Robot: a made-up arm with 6 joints.
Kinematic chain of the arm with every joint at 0, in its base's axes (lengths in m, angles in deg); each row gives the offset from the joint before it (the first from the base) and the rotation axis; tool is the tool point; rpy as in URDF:
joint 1: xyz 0 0 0.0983 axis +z
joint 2: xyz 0 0 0 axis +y
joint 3: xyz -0.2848 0 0.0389 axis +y
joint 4: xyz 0.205 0 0.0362 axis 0.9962 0 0.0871
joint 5: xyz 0 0 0 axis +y
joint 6: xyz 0.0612 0 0.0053 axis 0.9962 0 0.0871
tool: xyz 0 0 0 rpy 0 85 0
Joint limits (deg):
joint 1: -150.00..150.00
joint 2: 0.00..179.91
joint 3: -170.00..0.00
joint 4: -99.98..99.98
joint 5: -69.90..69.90
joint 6: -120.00..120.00
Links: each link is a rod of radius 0.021 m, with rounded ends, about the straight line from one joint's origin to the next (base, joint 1, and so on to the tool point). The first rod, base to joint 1, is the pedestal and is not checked.
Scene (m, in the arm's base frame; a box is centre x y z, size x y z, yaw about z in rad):
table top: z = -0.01
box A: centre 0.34 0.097 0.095 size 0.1 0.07 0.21 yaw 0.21
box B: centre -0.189 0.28 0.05 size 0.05 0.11 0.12 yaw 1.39
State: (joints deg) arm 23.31 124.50 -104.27 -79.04 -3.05 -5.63
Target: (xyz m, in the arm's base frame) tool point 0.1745 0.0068 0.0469
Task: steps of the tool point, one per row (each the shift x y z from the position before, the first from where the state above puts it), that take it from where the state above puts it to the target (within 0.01 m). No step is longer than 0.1 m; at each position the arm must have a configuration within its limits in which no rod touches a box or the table.
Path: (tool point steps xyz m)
1: 0.0092 -0.0833 0.0234
2: -0.0082 -0.0807 0.0224
3: -0.0241 -0.0746 0.0209
4: -0.0069 0.0166 -0.0852
5: -0.0304 0.0167 -0.0759
6: -0.0499 0.0143 -0.0604
7: -0.0638 0.0097 -0.0401
8: -0.0704 0.0041 -0.0167

